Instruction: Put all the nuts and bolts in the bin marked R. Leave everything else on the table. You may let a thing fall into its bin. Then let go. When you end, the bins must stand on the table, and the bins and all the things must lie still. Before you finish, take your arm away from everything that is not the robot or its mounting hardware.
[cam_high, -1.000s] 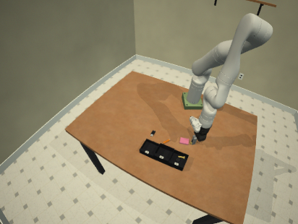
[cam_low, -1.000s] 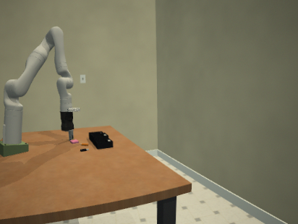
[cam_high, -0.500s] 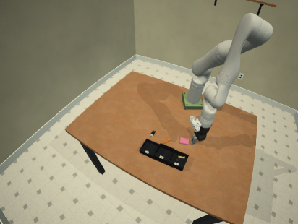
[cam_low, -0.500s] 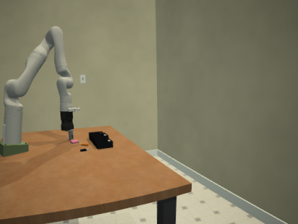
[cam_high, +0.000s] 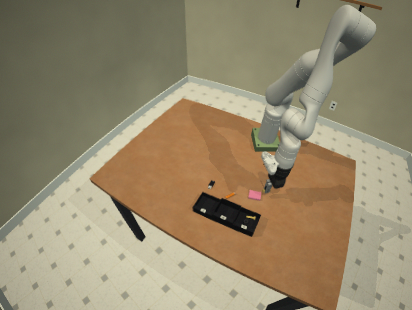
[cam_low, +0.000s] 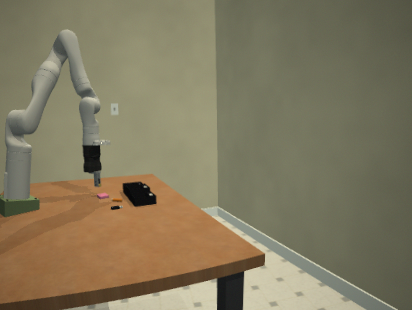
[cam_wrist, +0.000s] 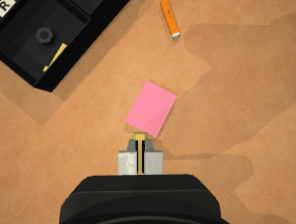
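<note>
Right now my hand is 15 cm short of the dark hex nut, 5 cm above it and 4 cm to the left of it. Also, from my hand: pink eraser: 5 cm below, 4 cm to the right, 1 cm ahead; orange marker: 14 cm to the right, 5 cm below, 5 cm ahead; black bin tray: 15 cm ahead, 12 cm to the right, 3 cm below.
</note>
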